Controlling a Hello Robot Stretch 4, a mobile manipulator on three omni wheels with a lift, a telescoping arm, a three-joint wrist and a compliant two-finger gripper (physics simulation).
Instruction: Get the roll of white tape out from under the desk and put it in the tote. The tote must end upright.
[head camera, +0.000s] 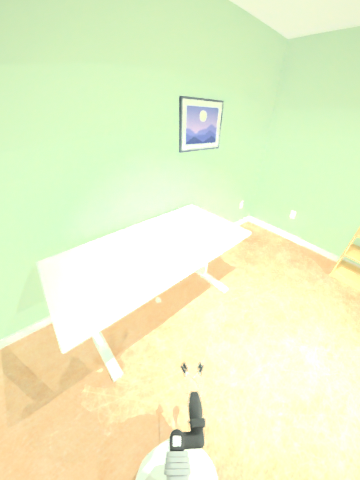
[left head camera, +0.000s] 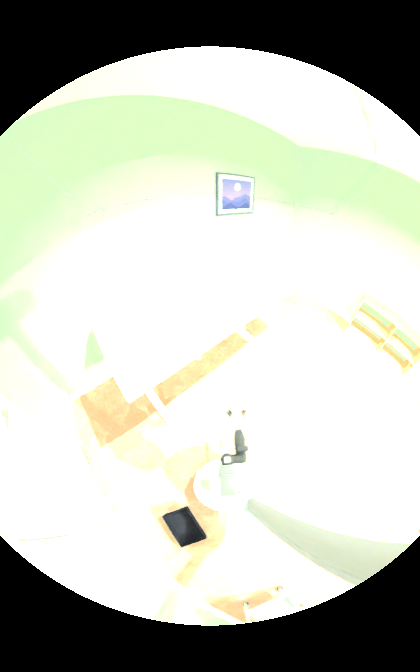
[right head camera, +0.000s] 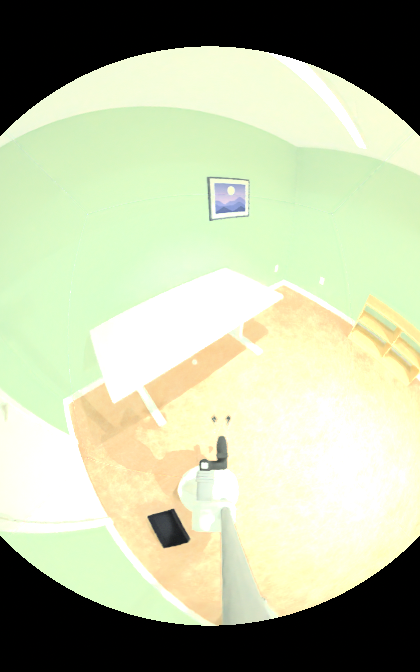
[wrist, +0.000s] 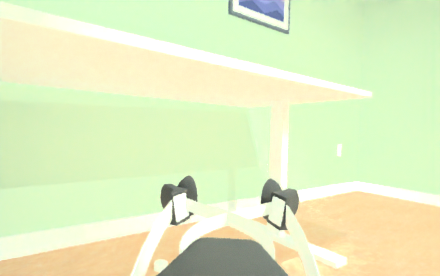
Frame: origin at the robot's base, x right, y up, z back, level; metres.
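Where they show: gripper, fingertip midpoint: (head camera: 191, 362) (right head camera: 220, 414) (wrist: 229, 193).
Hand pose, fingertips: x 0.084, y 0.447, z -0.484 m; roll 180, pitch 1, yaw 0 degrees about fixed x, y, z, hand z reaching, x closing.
Note:
Things, the pixels of their top centre, and the offset from my fingertips.
- white tape at its top centre: (wrist: 160, 262) (head camera: 158, 299) (right head camera: 194, 360) dx -0.265, dy -0.450, dz -0.757 m
- black tote at its top centre: (right head camera: 166, 529) dx -0.374, dy -0.374, dz +0.856 m
The roll of white tape (head camera: 158, 300) (right head camera: 194, 362) (wrist: 160, 265) is a small pale shape on the floor under the desk's front edge, between its two feet; in the left head view it is washed out. The white desk (head camera: 130, 260) (right head camera: 175, 335) (wrist: 200, 82) stands along the green wall. My gripper (head camera: 192, 368) (left head camera: 236, 413) (right head camera: 221, 419) (wrist: 229, 193) is open and empty, in front of the desk and apart from the tape. The black tote (left head camera: 184, 526) (right head camera: 169, 528) stands upright on the floor, behind and to the left of my base, its open top up.
The desk's left foot (head camera: 107, 356) (right head camera: 151, 406) and right foot (head camera: 215, 281) (right head camera: 247, 344) reach out over the floor. A wooden shelf unit (left head camera: 356, 311) (right head camera: 361, 315) stands at the right wall. A framed picture (head camera: 201, 124) (right head camera: 228, 198) hangs above the desk.

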